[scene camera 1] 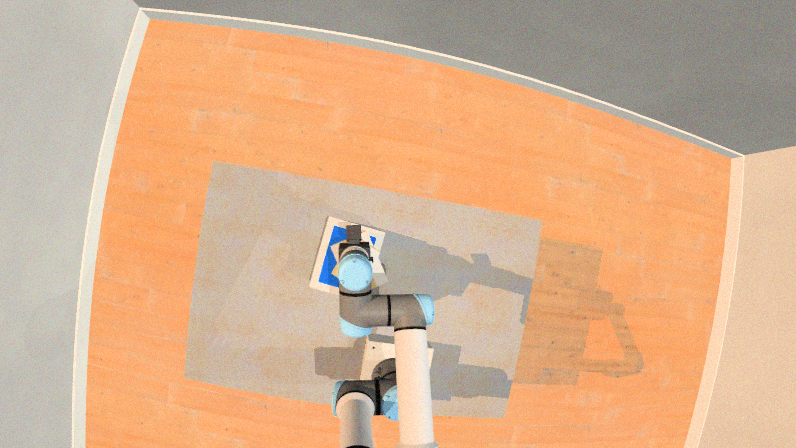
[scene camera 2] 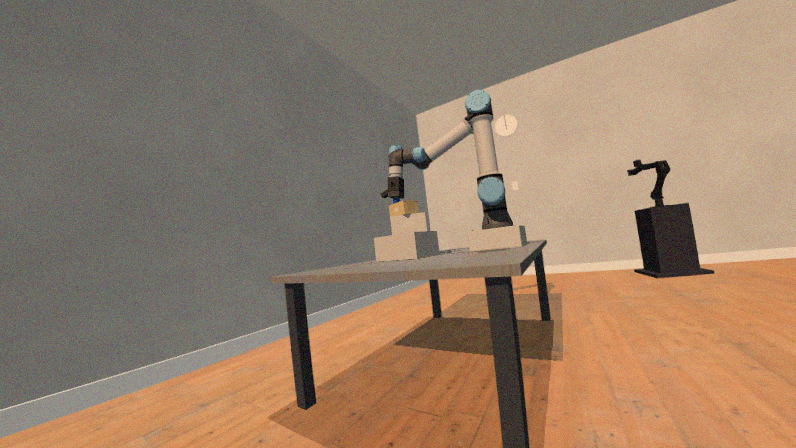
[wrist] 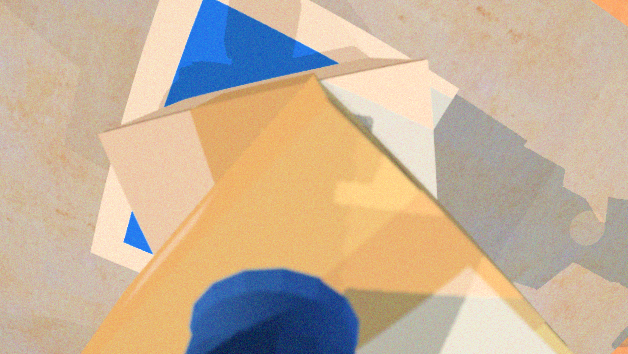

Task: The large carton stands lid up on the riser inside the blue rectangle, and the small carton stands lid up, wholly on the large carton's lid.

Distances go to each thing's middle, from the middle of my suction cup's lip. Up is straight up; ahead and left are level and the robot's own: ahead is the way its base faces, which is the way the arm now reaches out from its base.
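Counted from my suction cup: small carton [wrist: 317, 192], 30 mm behind and 40 mm below; large carton [wrist: 166, 161], 10 mm to the right, 40 mm behind and 130 mm below; riser [scene camera 1: 323, 279], 30 mm to the left, 40 mm behind and 240 mm below.
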